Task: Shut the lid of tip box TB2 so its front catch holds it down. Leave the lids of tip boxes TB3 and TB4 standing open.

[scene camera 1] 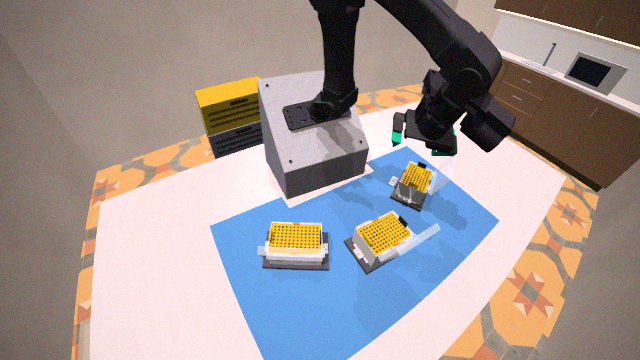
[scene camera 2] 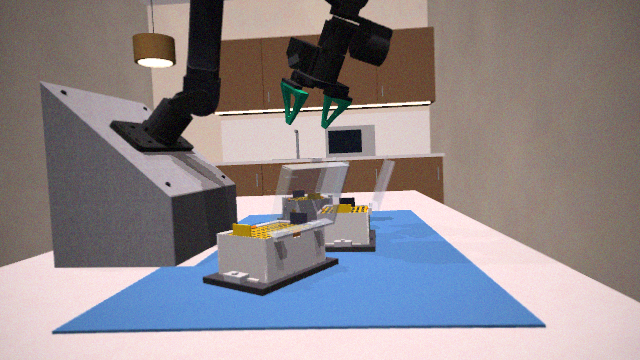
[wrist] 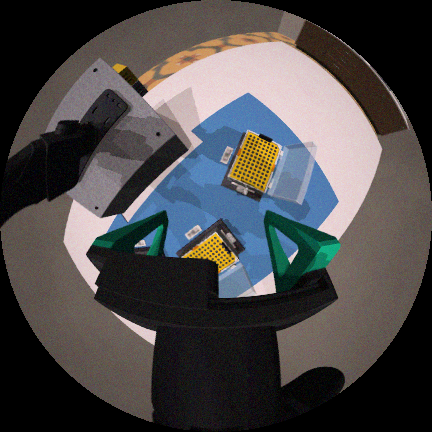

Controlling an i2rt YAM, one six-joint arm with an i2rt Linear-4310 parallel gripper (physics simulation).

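Seen in the pictures: gripper, fingertip midpoint: point(scene camera 1: 412, 149) point(scene camera 2: 306, 125) point(wrist: 215, 215); arm's base, link origin: point(scene camera 1: 317, 111) point(scene camera 2: 155, 139) point(wrist: 85, 137).
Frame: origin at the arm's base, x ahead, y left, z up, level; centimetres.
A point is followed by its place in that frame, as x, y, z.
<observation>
Three white tip boxes with yellow racks stand on the blue mat; I cannot read which is TB2, TB3 or TB4. The far box point(scene camera 1: 416, 177) {24.7, 21.8, -14.3} point(wrist: 254, 161) {24.8, 21.5, -14.2} has its clear lid point(scene camera 1: 442, 179) {31.7, 24.3, -10.3} point(wrist: 294, 172) {31.2, 25.4, -9.6} standing open. The middle box point(scene camera 1: 384, 234) {35.5, -0.9, -14.2} point(scene camera 2: 348, 229) point(wrist: 212, 253) {34.6, 1.8, -14.2} has its clear lid point(scene camera 1: 414, 241) {43.1, -2.1, -5.6} point(scene camera 2: 384, 185) {42.0, -6.5, -9.6} point(wrist: 236, 282) {42.2, 2.5, -10.5} open. The third box point(scene camera 1: 295, 239) point(scene camera 2: 267, 257) {27.4, -26.8, -16.1}, at the left in scene camera 1, also has its clear lid point(scene camera 1: 261, 251) {31.1, -28.4, -5.7} point(scene camera 2: 300, 175) {31.9, -27.8, -6.6} open. My gripper point(scene camera 1: 419, 148) {27.3, 10.0, 1.9} point(scene camera 2: 307, 125) {27.3, 10.0, 1.9} point(wrist: 215, 215) {27.3, 10.0, 1.9} is open and empty, high above the boxes.
The blue mat point(scene camera 1: 310, 320) {43.1, -24.7, -20.0} point(scene camera 2: 425, 300) {44.9, -30.4, -20.0} point(wrist: 250, 107) {11.2, 34.7, -20.0} lies on the white table point(scene camera 1: 150, 280) {19.1, -56.6, -20.3}. The grey arm pedestal point(scene camera 1: 320, 170) {10.3, -4.3, -12.7} point(scene camera 2: 115, 210) {0.8, -14.6, -11.4} point(wrist: 145, 170) {10.6, 2.3, -12.8} stands beside the mat. Yellow and dark crates point(scene camera 1: 232, 112) stand behind it. Small white labels lie beside the boxes.
</observation>
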